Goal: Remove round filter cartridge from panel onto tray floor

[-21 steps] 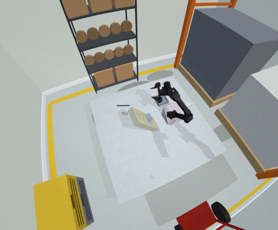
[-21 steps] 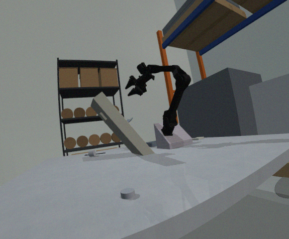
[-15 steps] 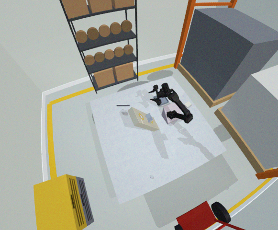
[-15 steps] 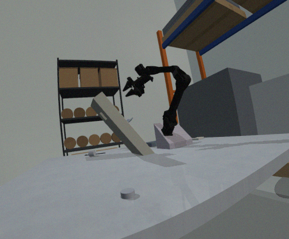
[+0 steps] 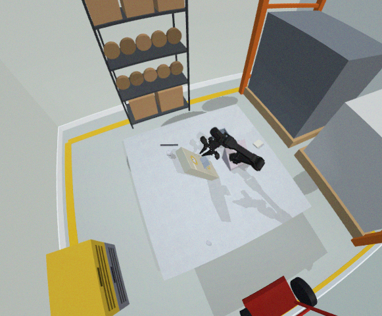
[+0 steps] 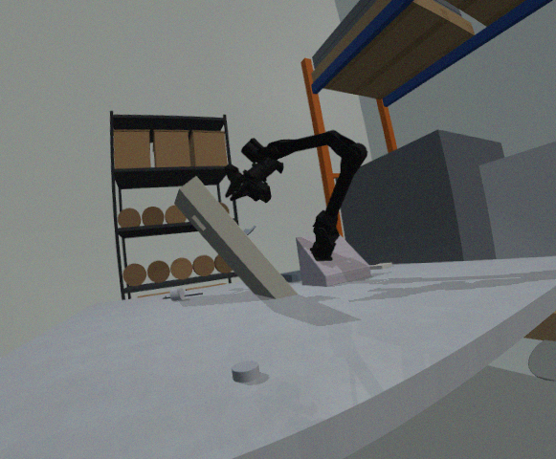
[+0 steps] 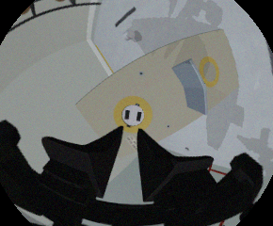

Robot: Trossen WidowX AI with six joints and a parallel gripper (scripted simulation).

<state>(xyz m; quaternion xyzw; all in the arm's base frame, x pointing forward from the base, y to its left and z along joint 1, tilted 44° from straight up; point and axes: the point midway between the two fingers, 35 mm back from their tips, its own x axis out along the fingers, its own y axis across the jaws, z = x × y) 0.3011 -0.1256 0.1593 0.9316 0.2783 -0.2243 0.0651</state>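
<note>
Now: the round filter cartridge 60 mm ahead of my gripper tip, 10 mm to the left of it and 40 mm below it. From my gripper tip the other things lie so: white pad (650 mm behind, 120 mm to the right, 310 mm below); tray (340 mm behind, 300 mm to the right, 310 mm below).
</note>
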